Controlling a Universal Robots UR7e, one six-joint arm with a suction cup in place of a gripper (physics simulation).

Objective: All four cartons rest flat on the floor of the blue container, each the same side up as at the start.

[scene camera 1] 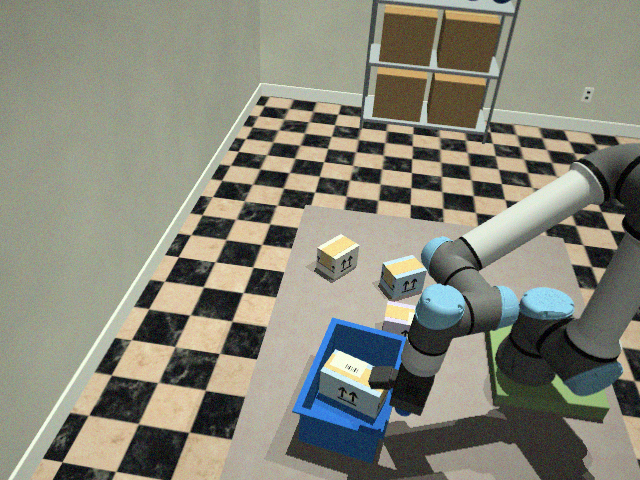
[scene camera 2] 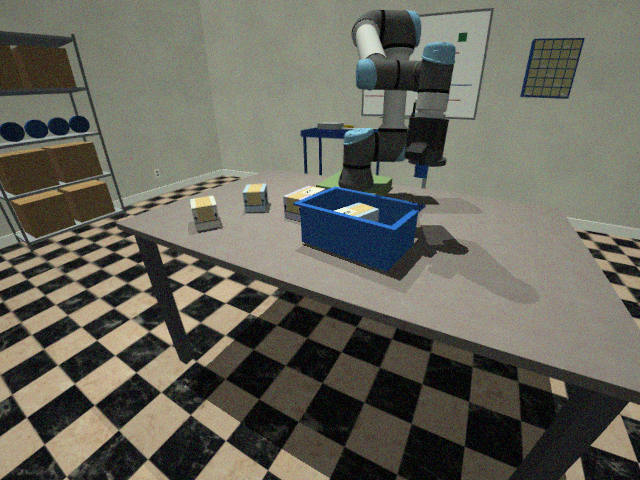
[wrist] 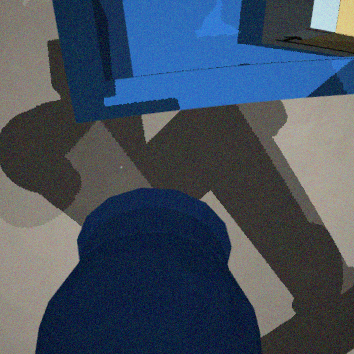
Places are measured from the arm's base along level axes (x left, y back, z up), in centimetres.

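Pixels of known places: hand, tool point: [scene camera 2: 420, 176] [wrist: 154, 256]; arm's base, link origin: [scene camera 1: 525, 362] [scene camera 2: 355, 184].
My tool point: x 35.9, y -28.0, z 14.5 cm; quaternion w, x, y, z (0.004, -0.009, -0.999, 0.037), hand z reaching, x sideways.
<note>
Ahead of a thing's pixels: the offset from my tool point to its top centre. Level surfaces: height alone.
A large white-blue carton {dx -14.1, dy -12.2, dz -9.6 cm} [scene camera 1: 348, 395] [scene camera 2: 364, 210] [wrist: 332, 15] is inside the blue container {dx -11.8, dy -12.2, dz -6.7 cm} [scene camera 1: 336, 436] [scene camera 2: 356, 240] [wrist: 200, 82], arrows upward; its underside is hidden. A cream carton {dx -61.6, dy -29.2, dz -10.8 cm} [scene camera 1: 338, 258] [scene camera 2: 204, 210], a light-blue carton {dx -59.3, dy -8.1, dz -10.9 cm} [scene camera 1: 403, 277] [scene camera 2: 255, 197] and a lilac carton {dx -39.2, dy -2.2, dz -10.8 cm} [scene camera 1: 399, 314] [scene camera 2: 295, 206] rest on the table outside it. The arm partly covers the lilac one in scene camera 1. My suction gripper [scene camera 1: 403, 411] [scene camera 2: 421, 173] [wrist: 155, 220] is open, pointing down with no carton on it. It hangs above the table, just outside the container's robot-side wall.
The arm's base stands on a green plate [scene camera 1: 547, 397] on the grey table {dz -18.7 cm} [scene camera 1: 281, 330] [scene camera 2: 258, 242]. Behind are a shelf rack [scene camera 1: 434, 68] [scene camera 2: 98, 124] with brown boxes and a small blue side table [scene camera 2: 330, 133]. The arm's shadows fall beside the container.
</note>
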